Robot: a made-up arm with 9 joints. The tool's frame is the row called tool. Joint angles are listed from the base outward.
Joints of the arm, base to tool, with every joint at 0 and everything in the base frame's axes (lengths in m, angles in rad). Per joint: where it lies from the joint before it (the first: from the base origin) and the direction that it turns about. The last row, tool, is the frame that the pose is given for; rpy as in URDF.
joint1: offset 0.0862 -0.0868 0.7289 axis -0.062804 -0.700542 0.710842
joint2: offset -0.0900 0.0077 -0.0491 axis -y
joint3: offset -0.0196 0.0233 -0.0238 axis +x
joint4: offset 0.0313 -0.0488 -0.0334 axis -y
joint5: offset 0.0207 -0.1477 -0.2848 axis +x
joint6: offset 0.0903 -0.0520 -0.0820 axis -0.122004 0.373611 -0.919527
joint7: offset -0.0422 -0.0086 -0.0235 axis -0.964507 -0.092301 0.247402
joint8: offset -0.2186 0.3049 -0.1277 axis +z
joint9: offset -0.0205 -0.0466 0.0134 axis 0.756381 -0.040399 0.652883
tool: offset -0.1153 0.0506 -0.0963 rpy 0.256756 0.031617 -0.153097
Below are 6 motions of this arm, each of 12 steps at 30 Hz.
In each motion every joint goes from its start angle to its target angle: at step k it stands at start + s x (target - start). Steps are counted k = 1, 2, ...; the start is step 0. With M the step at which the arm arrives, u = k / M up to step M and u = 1 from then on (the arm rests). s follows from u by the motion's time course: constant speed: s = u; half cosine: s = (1 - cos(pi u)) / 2; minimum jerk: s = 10 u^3 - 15 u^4 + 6 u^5.
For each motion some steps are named. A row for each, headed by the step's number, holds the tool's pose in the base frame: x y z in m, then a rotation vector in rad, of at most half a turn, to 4 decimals.
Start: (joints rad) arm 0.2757 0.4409 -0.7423 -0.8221 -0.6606 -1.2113 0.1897 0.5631 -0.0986
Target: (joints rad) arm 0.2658 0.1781 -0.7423 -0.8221 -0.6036 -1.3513 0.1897 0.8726 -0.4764
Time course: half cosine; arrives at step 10
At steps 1, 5, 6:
1: -0.3302 -0.8867 0.5512 -0.8275 0.6969 1.2634
5: -0.3136 -0.8989 0.5924 -0.7907 0.7017 1.4752
6: -0.3080 -0.9019 0.6034 -0.7677 0.6955 1.5435

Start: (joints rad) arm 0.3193 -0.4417 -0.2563 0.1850 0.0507 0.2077 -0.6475 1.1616 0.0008
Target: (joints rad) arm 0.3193 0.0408 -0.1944 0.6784 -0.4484 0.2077 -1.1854 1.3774 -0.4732
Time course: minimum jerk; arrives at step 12
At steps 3, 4, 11, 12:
3: -0.0678 -0.1290 0.1858 0.5390 -0.0464 0.9129
4: -0.0138 -0.1154 0.1818 0.4929 -0.1816 0.9268
11: 0.3237 -0.0098 0.3473 0.2363 -1.2362 0.8837
12: 0.3251 -0.0092 0.3493 0.2352 -1.2433 0.8826

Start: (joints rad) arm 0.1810 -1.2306 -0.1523 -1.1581 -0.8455 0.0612 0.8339 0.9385 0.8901
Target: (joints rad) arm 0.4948 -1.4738 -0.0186 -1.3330 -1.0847 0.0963 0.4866 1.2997 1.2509
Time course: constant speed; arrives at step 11
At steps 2, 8, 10, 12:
2: -0.0583 -0.5967 1.1197 -0.0970 -2.3181 -0.5534
8: -0.0052 -0.5791 1.1006 -0.2108 -2.0810 -0.1076
10: 0.0087 -0.5731 1.0960 -0.2439 -1.9931 0.0341
12: 0.0150 -0.5701 1.0942 -0.2599 -1.9475 0.1033

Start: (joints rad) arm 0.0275 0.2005 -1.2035 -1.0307 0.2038 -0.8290 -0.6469 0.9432 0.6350
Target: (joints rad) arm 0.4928 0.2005 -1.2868 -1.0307 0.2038 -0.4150 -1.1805 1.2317 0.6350
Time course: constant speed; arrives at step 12
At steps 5, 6, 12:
5: -0.4803 -0.1992 0.6015 1.0052 0.4819 0.8029
6: -0.4544 -0.2019 0.5875 0.9986 0.4277 0.8276
12: -0.2900 -0.2192 0.5337 0.9369 0.0742 1.0103

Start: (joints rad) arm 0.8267 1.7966 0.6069 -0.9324 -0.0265 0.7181 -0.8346 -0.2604 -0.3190
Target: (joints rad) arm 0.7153 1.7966 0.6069 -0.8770 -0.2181 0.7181 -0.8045 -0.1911 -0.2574
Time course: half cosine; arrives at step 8
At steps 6, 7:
6: 0.0454 0.4055 0.5577 1.2503 -0.4770 0.2336
7: 0.0560 0.4126 0.5567 1.2526 -0.5049 0.2278

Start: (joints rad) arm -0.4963 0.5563 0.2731 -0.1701 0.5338 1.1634 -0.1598 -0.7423 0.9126
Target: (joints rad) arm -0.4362 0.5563 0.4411 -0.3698 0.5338 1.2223 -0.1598 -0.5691 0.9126
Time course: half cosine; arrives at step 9
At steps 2, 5, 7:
2: 0.3869 0.2867 0.5215 1.3434 0.0011 -1.7831
5: 0.3603 0.3208 0.5362 1.3951 0.1558 -1.7202
7: 0.3411 0.3415 0.5466 1.4251 0.2535 -1.6749

